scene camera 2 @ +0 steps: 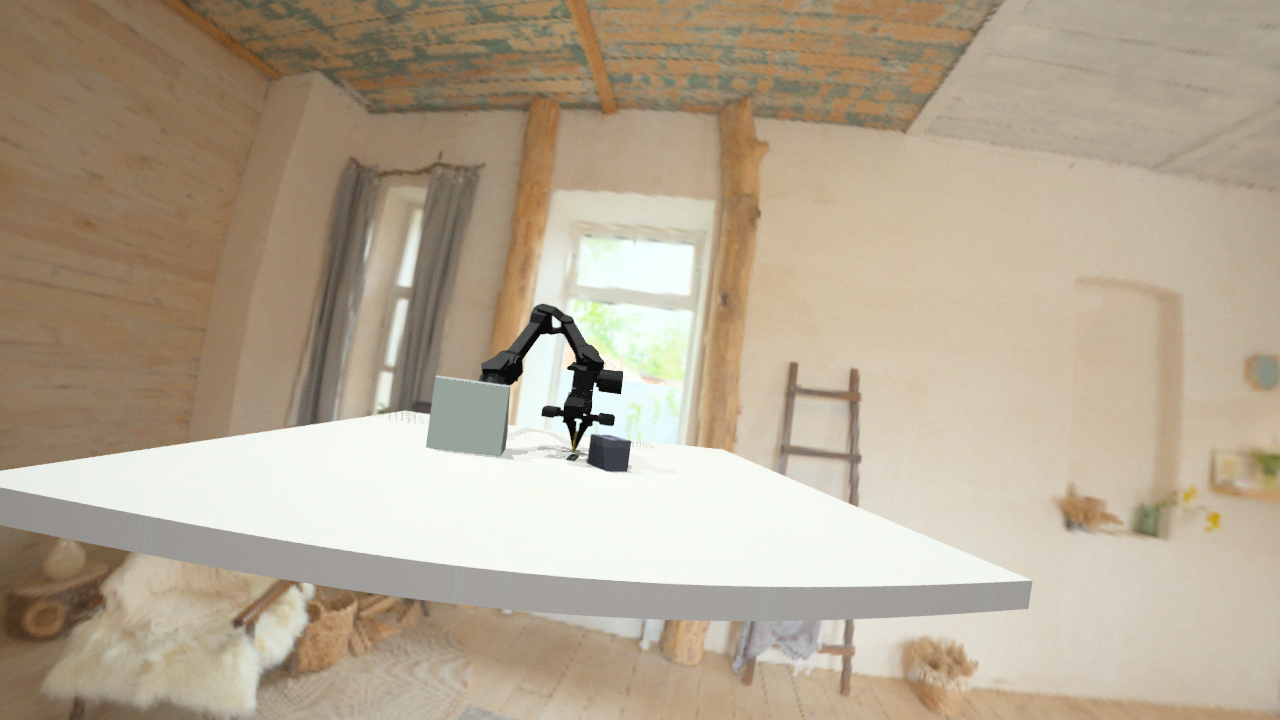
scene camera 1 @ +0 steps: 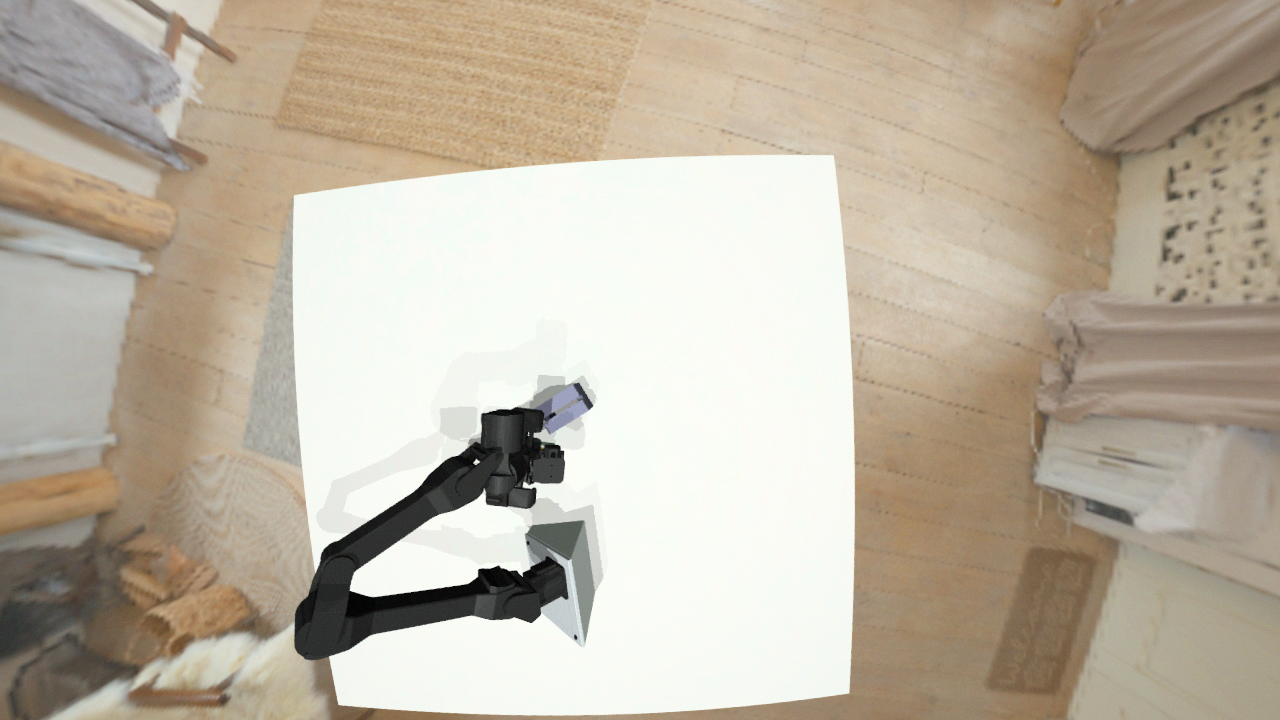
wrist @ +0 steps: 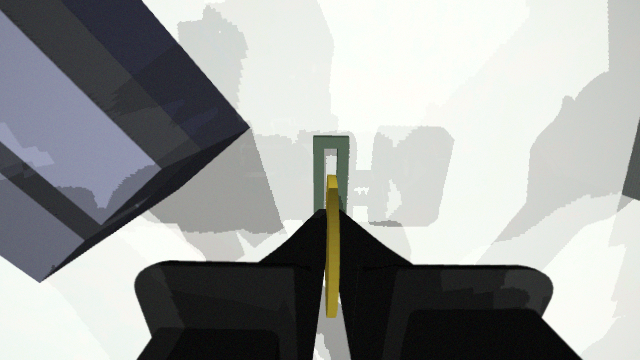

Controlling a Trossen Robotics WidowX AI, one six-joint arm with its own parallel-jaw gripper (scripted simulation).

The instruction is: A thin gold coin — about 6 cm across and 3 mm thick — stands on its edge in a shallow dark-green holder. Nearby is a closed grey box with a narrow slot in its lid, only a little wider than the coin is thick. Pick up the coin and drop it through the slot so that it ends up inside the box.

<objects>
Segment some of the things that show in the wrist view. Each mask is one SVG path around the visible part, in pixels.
The gripper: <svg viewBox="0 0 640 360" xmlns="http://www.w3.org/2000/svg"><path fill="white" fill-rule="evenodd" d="M339 209L339 294L351 360L584 360L542 318L553 295L553 281L546 274L535 268L519 264L413 264L385 246ZM326 209L318 209L282 245L259 262L166 260L154 263L139 271L135 277L134 289L152 337L136 360L313 360L326 265Z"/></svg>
A thin gold coin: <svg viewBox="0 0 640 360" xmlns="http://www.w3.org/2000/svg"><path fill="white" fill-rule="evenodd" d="M327 175L325 302L326 317L336 318L340 274L339 198L336 175Z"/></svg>
</objects>
